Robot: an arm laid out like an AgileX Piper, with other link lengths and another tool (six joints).
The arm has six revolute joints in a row. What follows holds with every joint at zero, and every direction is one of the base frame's. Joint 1 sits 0.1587 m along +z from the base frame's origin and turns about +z. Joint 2 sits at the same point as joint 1 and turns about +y. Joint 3 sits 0.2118 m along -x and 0.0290 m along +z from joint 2 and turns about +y. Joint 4 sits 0.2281 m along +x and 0.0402 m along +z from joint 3 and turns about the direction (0.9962, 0, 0.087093). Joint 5 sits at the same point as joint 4 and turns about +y. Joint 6 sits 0.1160 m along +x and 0.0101 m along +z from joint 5 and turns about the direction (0.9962, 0, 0.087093). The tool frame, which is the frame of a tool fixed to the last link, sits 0.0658 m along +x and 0.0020 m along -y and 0.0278 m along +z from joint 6; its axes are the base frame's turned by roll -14.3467, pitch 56.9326 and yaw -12.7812 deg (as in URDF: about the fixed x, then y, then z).
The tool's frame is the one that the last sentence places.
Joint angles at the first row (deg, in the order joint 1, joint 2, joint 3, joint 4, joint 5, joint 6):
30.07, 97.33, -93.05, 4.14, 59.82, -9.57
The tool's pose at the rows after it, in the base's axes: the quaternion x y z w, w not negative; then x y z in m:
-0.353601, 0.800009, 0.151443, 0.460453, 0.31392, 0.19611, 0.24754
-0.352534, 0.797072, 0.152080, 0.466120, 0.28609, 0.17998, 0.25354
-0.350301, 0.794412, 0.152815, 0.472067, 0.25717, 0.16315, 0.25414
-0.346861, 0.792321, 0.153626, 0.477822, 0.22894, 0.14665, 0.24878
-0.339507, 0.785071, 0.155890, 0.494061, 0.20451, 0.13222, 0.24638
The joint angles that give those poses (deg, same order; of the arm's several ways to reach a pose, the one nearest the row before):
30.07, 89.29, -85.11, 4.14, 60.07, -9.57
30.07, 80.23, -76.79, 4.14, 60.07, -9.51
30.07, 70.76, -68.11, 4.14, 60.07, -9.32
30.07, 61.21, -59.31, 4.14, 60.07, -8.99
30.07, 51.59, -51.85, 4.14, 60.07, -8.33

